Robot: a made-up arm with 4 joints.
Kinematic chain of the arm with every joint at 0, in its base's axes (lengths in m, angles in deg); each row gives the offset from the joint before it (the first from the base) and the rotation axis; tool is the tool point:
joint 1: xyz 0 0 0.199 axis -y
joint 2: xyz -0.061 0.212 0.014 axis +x
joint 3: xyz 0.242 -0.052 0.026 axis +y
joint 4: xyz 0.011 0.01 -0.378 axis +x
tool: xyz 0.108 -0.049 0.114
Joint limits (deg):
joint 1: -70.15..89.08
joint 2: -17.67..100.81
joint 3: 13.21..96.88
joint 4: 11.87..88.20
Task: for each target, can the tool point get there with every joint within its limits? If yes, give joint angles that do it. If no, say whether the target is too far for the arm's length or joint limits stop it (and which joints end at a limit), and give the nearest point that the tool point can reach.
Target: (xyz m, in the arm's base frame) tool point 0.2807 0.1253 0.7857
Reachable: no: joint limits stop it (at a limit: joint 1, joint 3, joint 4) | nearest point 0.2703 0.1267 0.4284 | short by 0.358 m
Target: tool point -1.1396 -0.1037 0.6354
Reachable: no: too far | nearest point -0.3135 0.1128 0.2412 | short by 0.941 m
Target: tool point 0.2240 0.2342 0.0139
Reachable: yes | joints 70.39 39.45 65.02 60.51
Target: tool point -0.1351 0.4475 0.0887
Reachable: yes | joints -46.30 82.09 54.48 40.94
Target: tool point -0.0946 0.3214 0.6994
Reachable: no: joint limits stop it (at a limit: joint 1, joint 2, joint 4) | nearest point -0.2053 0.3062 0.3897 | short by 0.329 m
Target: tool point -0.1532 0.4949 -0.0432
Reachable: yes | joints -49.86 68.84 30.62 70.83
